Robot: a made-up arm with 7 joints. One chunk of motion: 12 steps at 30 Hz.
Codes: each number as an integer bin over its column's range. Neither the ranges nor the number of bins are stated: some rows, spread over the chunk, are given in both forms.
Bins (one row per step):
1: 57 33 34 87 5 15
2: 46 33 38 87 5 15
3: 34 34 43 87 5 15
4: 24 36 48 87 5 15
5: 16 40 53 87 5 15
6: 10 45 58 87 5 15
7: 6 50 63 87 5 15
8: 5 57 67 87 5 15
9: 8 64 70 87 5 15
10: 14 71 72 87 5 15
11: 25 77 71 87 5 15
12: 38 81 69 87 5 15
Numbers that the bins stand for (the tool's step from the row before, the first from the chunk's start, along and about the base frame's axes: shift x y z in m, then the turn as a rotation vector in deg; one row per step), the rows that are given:
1: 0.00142 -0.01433 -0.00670 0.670 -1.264 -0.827
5: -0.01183 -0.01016 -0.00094 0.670 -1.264 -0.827
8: -0.01538 -0.00003 0.00330 0.670 -1.264 -0.827
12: -0.00472 0.01427 0.00391 0.670 -1.264 -0.827
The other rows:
2: -0.00213 -0.01433 -0.00548 0.670 -1.264 -0.827
3: -0.00601 -0.01374 -0.00397 0.670 -1.264 -0.827
4: -0.00924 -0.01255 -0.00245 0.670 -1.264 -0.827
6: -0.01377 -0.00718 0.00058 0.670 -1.264 -0.827
7: -0.01506 -0.00420 0.00209 0.670 -1.264 -0.827
9: -0.01441 0.00414 0.00421 0.670 -1.264 -0.827
10: -0.01247 0.00831 0.00482 0.670 -1.264 -0.827
11: -0.00892 0.01189 0.00452 0.670 -1.264 -0.827

